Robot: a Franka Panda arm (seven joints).
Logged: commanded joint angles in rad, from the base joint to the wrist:
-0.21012 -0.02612 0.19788 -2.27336 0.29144 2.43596 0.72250
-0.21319 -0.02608 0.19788 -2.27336 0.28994 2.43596 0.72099
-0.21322 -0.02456 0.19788 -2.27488 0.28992 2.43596 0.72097
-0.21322 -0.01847 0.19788 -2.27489 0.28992 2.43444 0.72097
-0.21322 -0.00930 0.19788 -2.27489 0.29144 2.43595 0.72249
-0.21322 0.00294 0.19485 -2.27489 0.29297 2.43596 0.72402
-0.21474 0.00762 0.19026 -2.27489 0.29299 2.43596 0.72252
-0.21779 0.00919 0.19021 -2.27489 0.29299 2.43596 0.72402
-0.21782 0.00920 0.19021 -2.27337 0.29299 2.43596 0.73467
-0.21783 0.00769 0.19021 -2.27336 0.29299 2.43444 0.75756
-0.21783 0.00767 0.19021 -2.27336 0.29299 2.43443 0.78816
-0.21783 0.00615 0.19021 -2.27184 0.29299 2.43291 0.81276
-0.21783 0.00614 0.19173 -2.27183 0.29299 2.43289 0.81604
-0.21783 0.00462 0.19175 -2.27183 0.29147 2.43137 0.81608
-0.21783 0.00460 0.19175 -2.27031 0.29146 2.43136 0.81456
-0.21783 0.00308 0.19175 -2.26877 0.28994 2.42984 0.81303
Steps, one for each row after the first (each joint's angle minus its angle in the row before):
-0.00307 0.00004 0.00000 0.00000 -0.00150 0.00000 -0.00151
-0.00003 0.00152 0.00000 -0.00152 -0.00002 0.00000 -0.00002
0.00000 0.00609 0.00000 -0.00001 0.00000 -0.00152 0.00000
0.00000 0.00917 0.00000 0.00000 0.00152 0.00151 0.00152
0.00000 0.01224 -0.00303 0.00000 0.00153 0.00001 0.00153
-0.00152 0.00468 -0.00459 0.00000 0.00002 0.00000 -0.00150
-0.00305 0.00157 -0.00005 0.00000 0.00000 0.00000 0.00150
-0.00003 0.00001 0.00000 0.00152 0.00000 0.00000 0.01065
-0.00001 -0.00151 0.00000 0.00001 0.00000 -0.00152 0.02289
0.00000 -0.00002 0.00000 0.00000 0.00000 -0.00001 0.03060
0.00000 -0.00152 0.00000 0.00152 0.00000 -0.00152 0.02460
0.00000 -0.00001 0.00152 0.00001 0.00000 -0.00002 0.00328
0.00000 -0.00152 0.00002 0.00000 -0.00152 -0.00152 0.00004
0.00000 -0.00002 0.00000 0.00152 -0.00001 -0.00001 -0.00152
0.00000 -0.00152 0.00000 0.00154 -0.00152 -0.00152 -0.00153

